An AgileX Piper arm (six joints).
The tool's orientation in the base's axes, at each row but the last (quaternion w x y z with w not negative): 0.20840, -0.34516, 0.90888, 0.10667; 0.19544, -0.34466, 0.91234, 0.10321; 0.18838, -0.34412, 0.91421, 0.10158; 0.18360, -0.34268, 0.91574, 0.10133
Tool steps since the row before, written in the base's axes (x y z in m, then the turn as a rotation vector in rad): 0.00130, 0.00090, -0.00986, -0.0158, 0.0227, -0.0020; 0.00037, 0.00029, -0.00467, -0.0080, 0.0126, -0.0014; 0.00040, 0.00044, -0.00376, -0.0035, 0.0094, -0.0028; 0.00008, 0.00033, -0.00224, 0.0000, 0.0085, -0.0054
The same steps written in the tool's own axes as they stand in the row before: 0.00306, -0.00070, 0.00948, -0.0017, 0.0273, 0.0046; 0.00157, -0.00028, 0.00441, -0.0013, 0.0146, 0.0030; 0.00102, -0.00015, 0.00366, -0.0020, 0.0092, 0.0045; 0.00066, 0.00006, 0.00217, -0.0028, 0.0060, 0.0076
